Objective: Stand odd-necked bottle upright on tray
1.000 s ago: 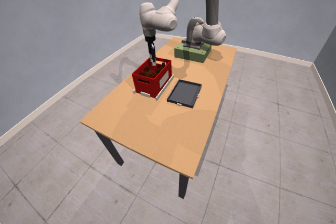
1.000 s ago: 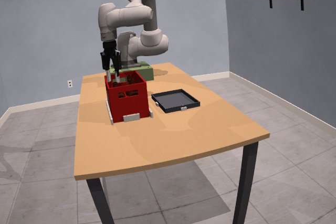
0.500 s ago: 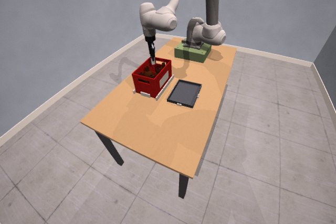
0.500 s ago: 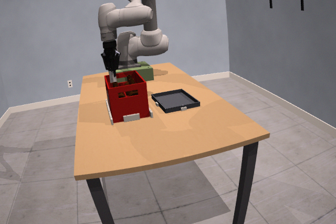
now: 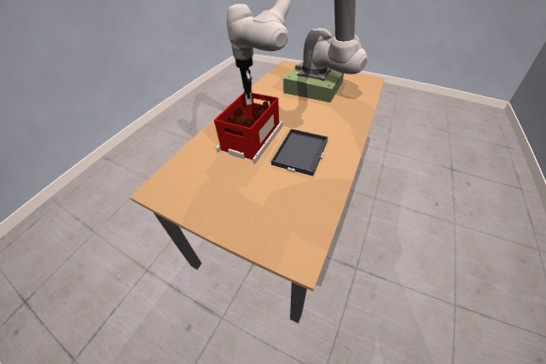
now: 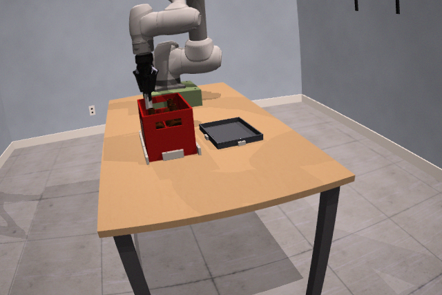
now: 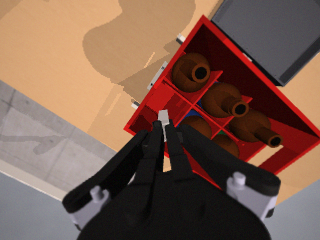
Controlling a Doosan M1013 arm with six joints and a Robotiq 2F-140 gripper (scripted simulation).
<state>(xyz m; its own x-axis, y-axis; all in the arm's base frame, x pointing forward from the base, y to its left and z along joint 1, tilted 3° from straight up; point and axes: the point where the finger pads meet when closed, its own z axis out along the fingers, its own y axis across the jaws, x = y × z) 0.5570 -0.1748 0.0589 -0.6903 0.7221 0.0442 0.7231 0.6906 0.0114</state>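
Right now the red crate is 9 cm ahead of my hand, 4 cm to the left of it and 9 cm below it. Round my hand: dark grey tray 10 cm ahead, 31 cm to the left, 16 cm below; then glass bottle 18 cm ahead, 9 cm below.
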